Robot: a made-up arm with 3 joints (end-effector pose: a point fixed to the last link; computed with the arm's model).
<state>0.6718 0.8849 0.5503</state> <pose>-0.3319 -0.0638 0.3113 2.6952 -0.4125 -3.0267</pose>
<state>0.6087 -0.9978 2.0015</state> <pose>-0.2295 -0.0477 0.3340 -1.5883 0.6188 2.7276</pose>
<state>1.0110 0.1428 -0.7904</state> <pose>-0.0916 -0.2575 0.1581 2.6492 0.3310 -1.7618</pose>
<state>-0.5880 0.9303 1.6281</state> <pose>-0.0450 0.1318 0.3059 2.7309 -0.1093 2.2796</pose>
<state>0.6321 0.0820 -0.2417</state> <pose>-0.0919 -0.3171 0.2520 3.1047 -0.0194 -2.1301</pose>
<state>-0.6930 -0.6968 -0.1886</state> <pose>-0.0811 -0.3342 0.5418 -1.6266 0.1147 -2.5455</pose>
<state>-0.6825 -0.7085 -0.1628</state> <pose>-0.0862 -0.3304 0.5402 -1.6232 0.1214 -2.5647</pose>
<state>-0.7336 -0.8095 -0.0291</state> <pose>-0.1279 -0.2983 0.5348 -1.5169 0.2222 -2.6965</pose>
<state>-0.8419 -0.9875 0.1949</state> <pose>-0.1816 -0.2348 0.5072 -1.3342 0.4481 -2.8857</pose>
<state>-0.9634 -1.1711 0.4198</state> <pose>-0.2049 -0.1695 0.4599 -1.1479 0.7248 -3.0217</pose>
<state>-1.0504 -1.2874 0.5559</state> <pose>-0.2021 -0.1333 0.4249 -1.0127 0.9152 -3.0675</pose>
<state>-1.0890 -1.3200 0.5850</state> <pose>-0.1994 -0.1239 0.4147 -0.9664 0.9738 -3.0723</pose>
